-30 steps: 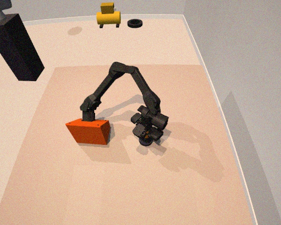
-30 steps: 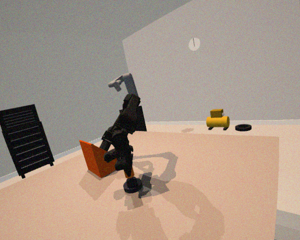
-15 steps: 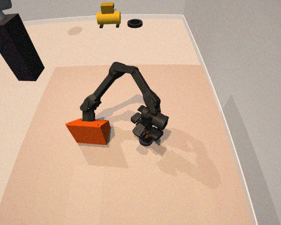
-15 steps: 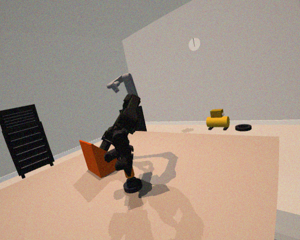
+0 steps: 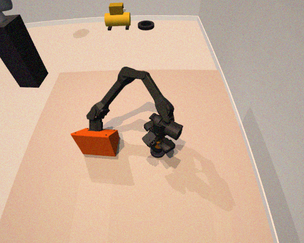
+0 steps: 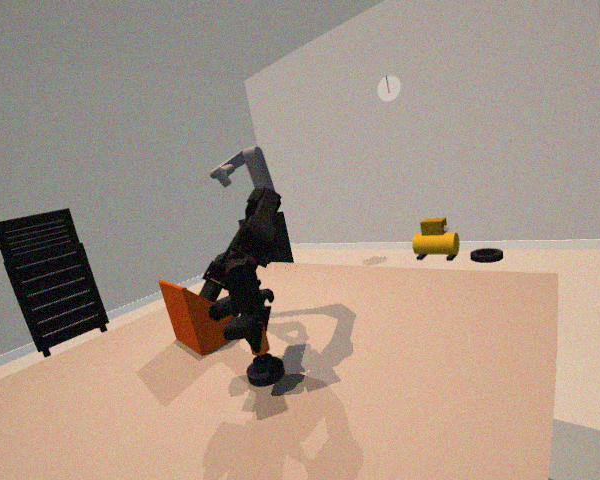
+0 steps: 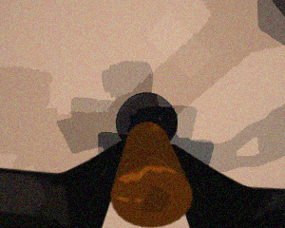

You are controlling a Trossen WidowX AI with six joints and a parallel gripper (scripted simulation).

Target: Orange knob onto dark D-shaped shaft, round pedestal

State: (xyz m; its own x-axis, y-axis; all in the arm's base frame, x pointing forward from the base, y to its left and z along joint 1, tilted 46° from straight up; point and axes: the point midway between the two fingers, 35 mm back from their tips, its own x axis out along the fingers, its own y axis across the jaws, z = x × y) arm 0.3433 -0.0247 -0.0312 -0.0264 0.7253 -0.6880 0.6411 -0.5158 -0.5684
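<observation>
Right now my gripper tip is 2 cm below the orange knob. Round my gripper tip: dark round pedestal (4 cm below).
</observation>
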